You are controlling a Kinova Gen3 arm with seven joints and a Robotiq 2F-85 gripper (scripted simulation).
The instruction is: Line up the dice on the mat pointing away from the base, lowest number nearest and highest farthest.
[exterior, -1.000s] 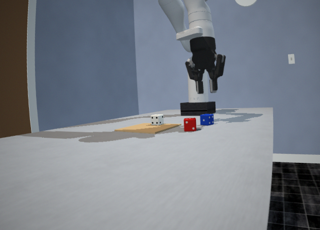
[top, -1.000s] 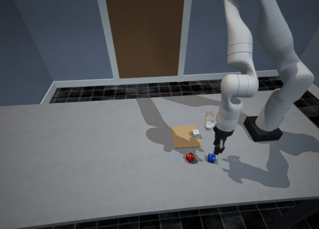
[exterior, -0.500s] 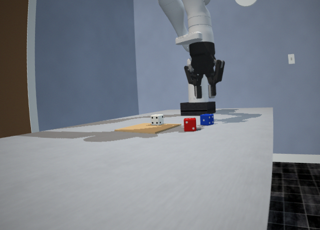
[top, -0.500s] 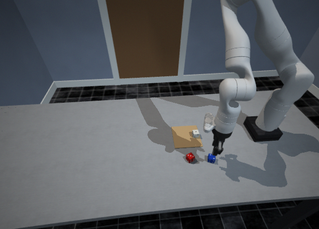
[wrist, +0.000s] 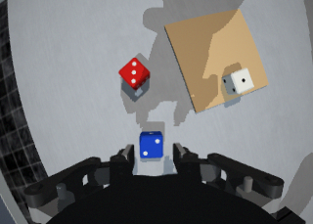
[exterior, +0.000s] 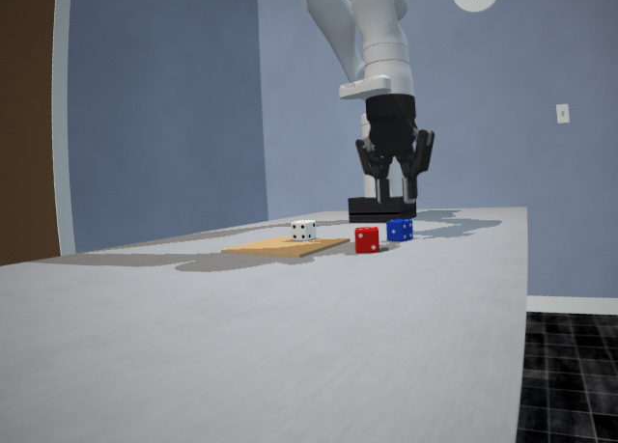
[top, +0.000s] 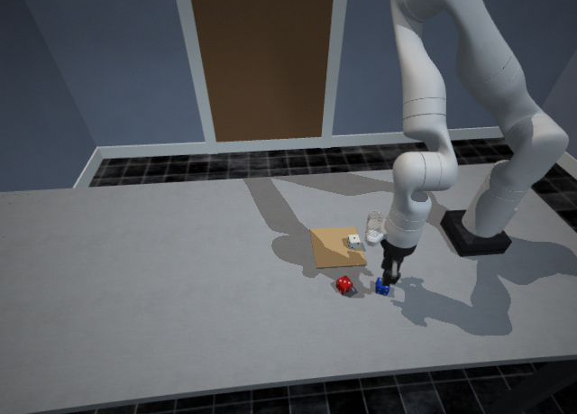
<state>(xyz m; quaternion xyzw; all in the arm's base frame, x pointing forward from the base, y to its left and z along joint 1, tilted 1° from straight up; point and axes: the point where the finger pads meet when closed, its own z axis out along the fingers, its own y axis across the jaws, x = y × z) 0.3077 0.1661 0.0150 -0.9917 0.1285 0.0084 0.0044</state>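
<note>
Now: hand 60 mm above the blue die. Also, from my hand: white die: 50 mm ahead, 140 mm to the right, 50 mm below; tan mat: 90 mm ahead, 140 mm to the right, 70 mm below; red die: 100 mm ahead, 60 mm below.
</note>
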